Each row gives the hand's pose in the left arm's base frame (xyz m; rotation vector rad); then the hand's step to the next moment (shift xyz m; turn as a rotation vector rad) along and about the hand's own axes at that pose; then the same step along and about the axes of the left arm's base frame.
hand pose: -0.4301 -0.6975 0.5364 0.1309 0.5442 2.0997
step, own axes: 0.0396 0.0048 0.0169 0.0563 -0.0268 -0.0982
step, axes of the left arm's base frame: -0.0209 0.0358 0.0126 -0.0401 0.0264 -0.1060
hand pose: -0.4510 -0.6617 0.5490 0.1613 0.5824 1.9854
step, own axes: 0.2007 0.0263 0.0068 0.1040 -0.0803 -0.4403
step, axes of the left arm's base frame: -0.1140 0.1672 -0.0090 -0.1414 -0.0255 -0.4364
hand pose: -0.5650 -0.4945 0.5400 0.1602 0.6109 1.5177
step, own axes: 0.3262 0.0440 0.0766 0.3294 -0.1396 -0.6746
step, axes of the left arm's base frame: -0.0235 0.3371 -0.0045 -0.2127 0.1228 -0.7230
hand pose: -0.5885 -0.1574 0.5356 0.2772 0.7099 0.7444
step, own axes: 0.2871 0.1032 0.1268 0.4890 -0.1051 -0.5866
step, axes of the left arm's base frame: 0.1810 0.2764 0.0011 -0.0883 0.2604 -0.7202
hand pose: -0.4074 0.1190 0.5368 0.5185 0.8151 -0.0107
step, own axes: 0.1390 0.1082 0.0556 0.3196 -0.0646 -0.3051
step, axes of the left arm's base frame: 0.1569 0.0959 -0.0179 -0.0028 0.1389 -0.4244
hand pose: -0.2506 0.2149 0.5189 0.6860 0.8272 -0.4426
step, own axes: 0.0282 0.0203 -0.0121 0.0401 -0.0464 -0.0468
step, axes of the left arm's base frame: 0.0231 0.0201 -0.0204 -0.0278 -0.0035 -0.0719
